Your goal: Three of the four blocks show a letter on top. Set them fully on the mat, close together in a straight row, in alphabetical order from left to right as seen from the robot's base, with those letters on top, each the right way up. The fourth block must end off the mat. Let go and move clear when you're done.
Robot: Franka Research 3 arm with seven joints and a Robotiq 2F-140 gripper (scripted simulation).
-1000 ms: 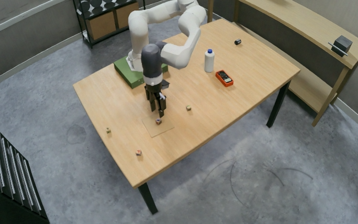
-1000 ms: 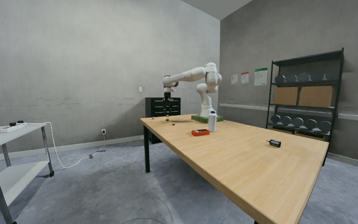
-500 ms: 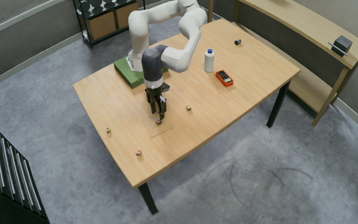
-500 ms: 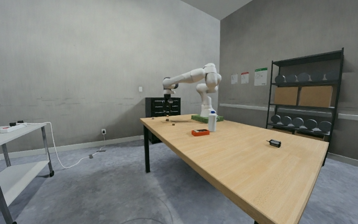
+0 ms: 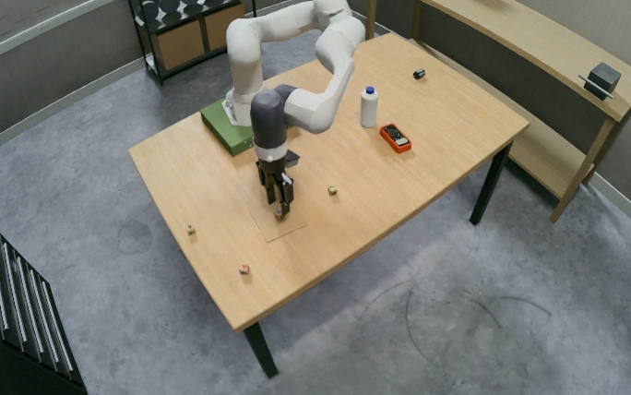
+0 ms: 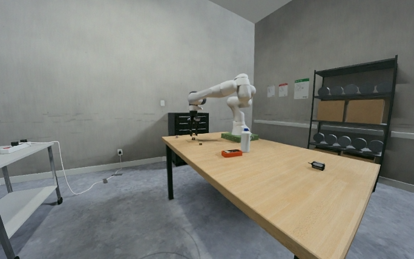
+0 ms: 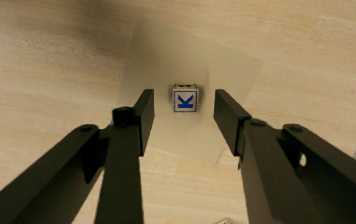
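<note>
Now: hand 10 mm to the left of the tan mat and 70 mm above it. The rest, counted from my hand: white bottle 170 mm behind, 510 mm to the left, 10 mm above; block 20 mm ahead, 190 mm to the left, 60 mm below; orange meter 40 mm behind, 530 mm to the left, 60 mm below.
</note>
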